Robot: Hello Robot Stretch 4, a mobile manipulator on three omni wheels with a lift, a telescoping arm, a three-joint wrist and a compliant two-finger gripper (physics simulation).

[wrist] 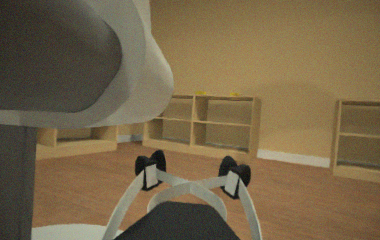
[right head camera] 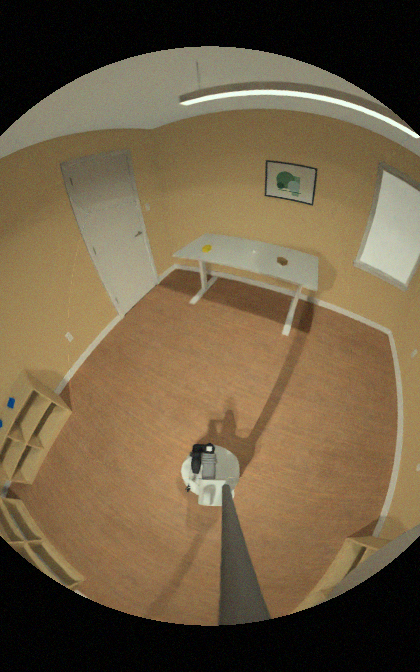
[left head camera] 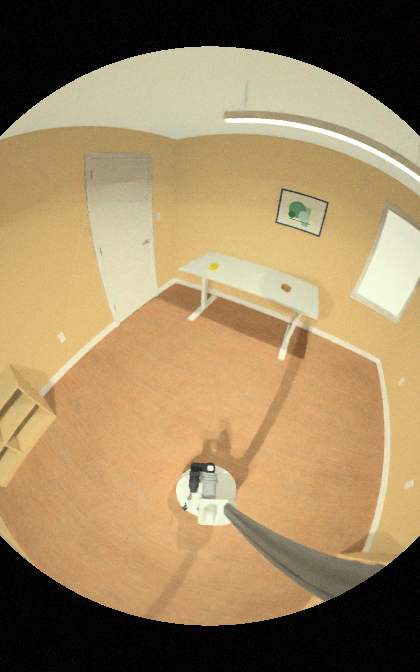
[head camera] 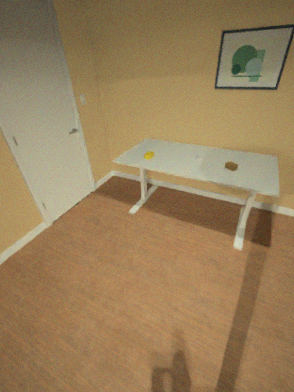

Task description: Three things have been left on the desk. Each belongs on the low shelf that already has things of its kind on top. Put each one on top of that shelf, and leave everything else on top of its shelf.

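Places are measured from the robot's base along level axes (x ahead, y left, z up), in metres.
Pixels of known places: gripper, fingertip midpoint: (wrist: 192, 166).
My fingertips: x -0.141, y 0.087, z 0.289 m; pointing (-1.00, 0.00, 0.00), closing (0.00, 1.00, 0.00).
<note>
Behind a point stands the place of what it marks.
On the white desk (head camera: 175, 164) @(x 1.806, y -0.197, z 0.692 m) (left head camera: 245, 275) (right head camera: 235, 254) a yellow thing (head camera: 149, 155) @(x 1.953, y 0.060, z 0.731 m) (left head camera: 213, 267) (right head camera: 207, 248) lies near the left end and a brown thing (head camera: 231, 166) @(x 1.656, y -0.681, z 0.733 m) (left head camera: 286, 288) (right head camera: 282, 261) lies right of the middle. Between them is a small pale thing (head camera: 198, 156) @(x 1.939, y -0.444, z 0.712 m) (right head camera: 254, 251), faint against the top. In the wrist view my gripper (wrist: 192, 166) @(x -0.141, y 0.087, z 0.289 m) is open and empty, well away from the desk. Two yellow things (wrist: 201, 93) @(x -2.297, y 0.095, z 0.605 m) (wrist: 235, 94) @(x -2.206, y 0.441, z 0.611 m) lie on a low shelf (wrist: 255, 127) @(x -2.078, y 0.638, z 0.294 m). Blue things (right head camera: 11, 402) (right head camera: 1, 424) lie on another low shelf (right head camera: 47, 390) (left head camera: 32, 395).
A low shelf (wrist: 336, 137) @(x -1.680, y 1.175, z 0.275 m) stands at the right of the wrist view. Another shelf (right head camera: 330, 572) shows at the lower right of the right head view, and one (right head camera: 32, 542) at its lower left. A closed door (head camera: 42, 110) @(x 2.081, y 1.108, z 1.182 m) is left of the desk. The robot's mast (right head camera: 235, 560) hides part of the floor.
</note>
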